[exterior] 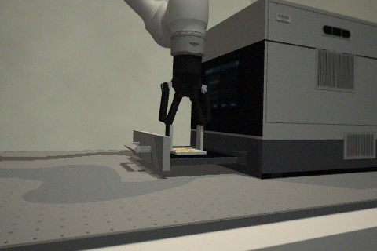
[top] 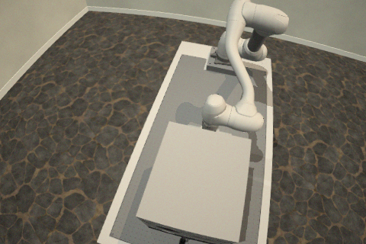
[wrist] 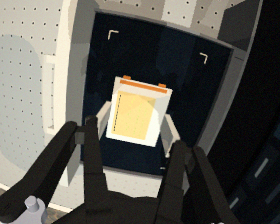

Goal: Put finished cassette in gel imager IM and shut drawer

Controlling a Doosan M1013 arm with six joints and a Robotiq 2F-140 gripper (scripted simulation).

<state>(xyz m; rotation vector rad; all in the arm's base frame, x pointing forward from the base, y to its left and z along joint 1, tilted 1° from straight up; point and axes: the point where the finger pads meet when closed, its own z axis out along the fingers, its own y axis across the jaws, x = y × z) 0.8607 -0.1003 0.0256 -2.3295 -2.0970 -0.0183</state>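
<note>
The cassette FINISHED is 10 mm to the left of my hand and 30 mm below it.
</note>
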